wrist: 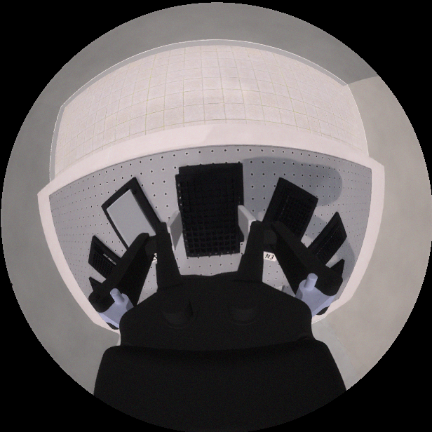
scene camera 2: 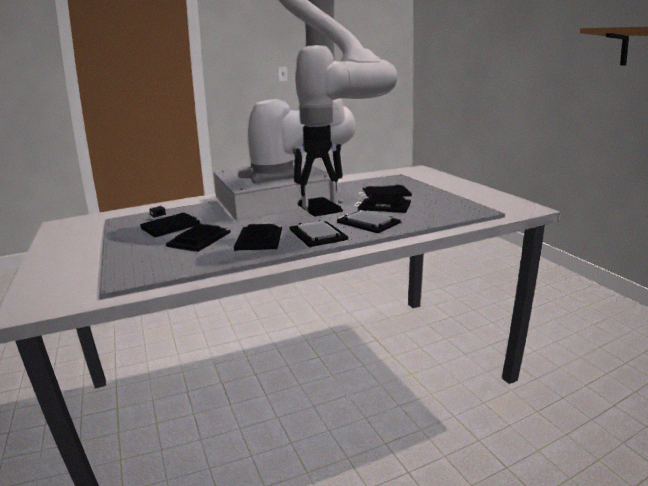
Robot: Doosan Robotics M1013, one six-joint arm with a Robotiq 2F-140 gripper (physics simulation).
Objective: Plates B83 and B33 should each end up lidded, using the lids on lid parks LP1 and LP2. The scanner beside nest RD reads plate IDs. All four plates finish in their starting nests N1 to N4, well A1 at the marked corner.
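Frame: origin at the arm's base, x ahead, y left, z up, level; millimetres.
Where they show: gripper, fingertip midpoint: (scene camera 2: 319,204); arm's base, link origin: (scene camera 2: 272,175).
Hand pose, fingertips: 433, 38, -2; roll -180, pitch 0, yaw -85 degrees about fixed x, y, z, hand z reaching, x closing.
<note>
Things, the pixels of their top centre, and the offset from my fingertips, as dx, dy, dz. "pt": a spot on its surface instead. Level surfaces: height alone.
- black well plate, top centre: (scene camera 2: 319,203) +0, +0, +4
- Nest N3, surface spot: (scene camera 2: 258,236) pt +9, -186, -65
- Nest N4, surface spot: (scene camera 2: 197,236) pt -67, -352, -65
- nest N2, surface spot: (scene camera 2: 384,204) pt -137, +274, -71
- Nest N1, top centre: (scene camera 2: 386,188) -327, +377, -73
- Nest RD, top centre: (scene camera 2: 169,220) -273, -430, -69
- small black scanner, top centre: (scene camera 2: 156,208) -401, -471, -55
- grey pegboard, surface height: dz -90
- white table, surface height: dz -104
My gripper (scene camera 2: 320,198) (wrist: 209,216) is shut on a black well plate (scene camera 2: 324,207) (wrist: 210,215), held level above the pegboard in front of the robot base. Its ID cannot be read. Two pale lids lie on black lid parks: one lid (scene camera 2: 316,229) sits at the front middle, and the other lid (scene camera 2: 367,218) (wrist: 131,215) sits beside it. In the wrist view the held plate hides most of the front-middle park. Nest N3 (scene camera 2: 258,236) (wrist: 292,207) holds a dark plate. Nest N4 (scene camera 2: 197,236) (wrist: 329,239) and nest N2 (scene camera 2: 384,204) (wrist: 102,256) flank the row. Nest N1 (scene camera 2: 387,191) is at the back right.
Nest RD (scene camera 2: 170,224) lies at the left, with the small black scanner (scene camera 2: 157,210) behind it. The grey pegboard (scene camera 2: 151,266) (wrist: 160,172) covers much of the white table (scene camera 2: 68,224). The robot's base block (scene camera 2: 261,202) stands behind the row.
</note>
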